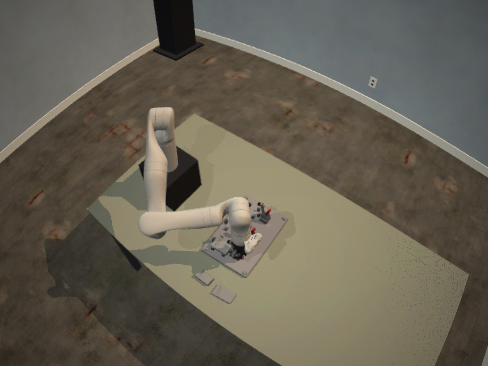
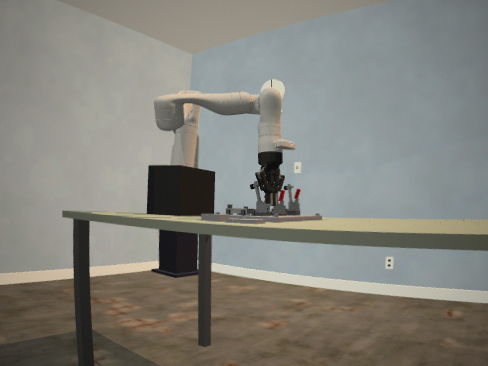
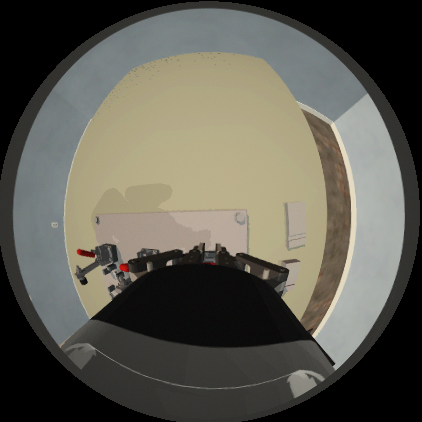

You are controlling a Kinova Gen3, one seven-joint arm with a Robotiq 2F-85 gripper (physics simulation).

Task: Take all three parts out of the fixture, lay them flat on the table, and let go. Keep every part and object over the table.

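Where they show: gripper, fingertip midpoint: [image 1: 242,256] [image 2: 271,205] [image 3: 209,249]; arm's base at its link origin: [image 1: 168,164] [image 2: 182,168].
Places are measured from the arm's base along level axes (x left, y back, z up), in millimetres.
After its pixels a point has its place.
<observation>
My gripper [image 1: 239,253] {x -76, y -499, z -146 mm} [image 2: 271,201] {x -76, y -499, z -146 mm} [image 3: 209,249] {x -76, y -499, z -146 mm} points down over the near end of the fixture plate [image 1: 270,235] {x 91, y -517, z -178 mm} [image 2: 306,218] {x 68, y -542, z -186 mm} [image 3: 142,227] {x 50, y -514, z -178 mm}. It is shut on the red handle of the near clamp, which is mostly hidden by the fingers. A clamp arm [image 2: 256,192] stands raised beside the fingers. One flat grey part [image 1: 223,294] {x -255, y -543, z -182 mm} [image 3: 296,225] {x -248, y -539, z -182 mm} lies on the table beside the fixture, and a smaller one [image 1: 204,278] {x -253, y -437, z -173 mm} [image 3: 290,272] {x -245, y -443, z -172 mm} lies near it. A light grey piece [image 1: 220,245] {x -94, y -389, z -157 mm} shows in the fixture; whether it is the third part is hard to tell.
The far clamp [image 1: 264,218] {x 130, y -451, z -151 mm} [image 3: 105,254] {x 131, y -450, z -148 mm} has a red handle and a raised arm. Another red handle [image 1: 253,230] {x 27, y -471, z -95 mm} [image 3: 124,268] {x 28, y -470, z -93 mm} stands between it and my gripper. The black robot stand [image 1: 186,182] {x 19, y -88, z -79 mm} [image 2: 181,190] {x -80, y -92, z -96 mm} is at the rear of the table [image 1: 320,225] {x 283, y -666, z -193 mm} [image 2: 380,240] {x -356, y -936, z -208 mm}. The near table edge runs past the loose parts.
</observation>
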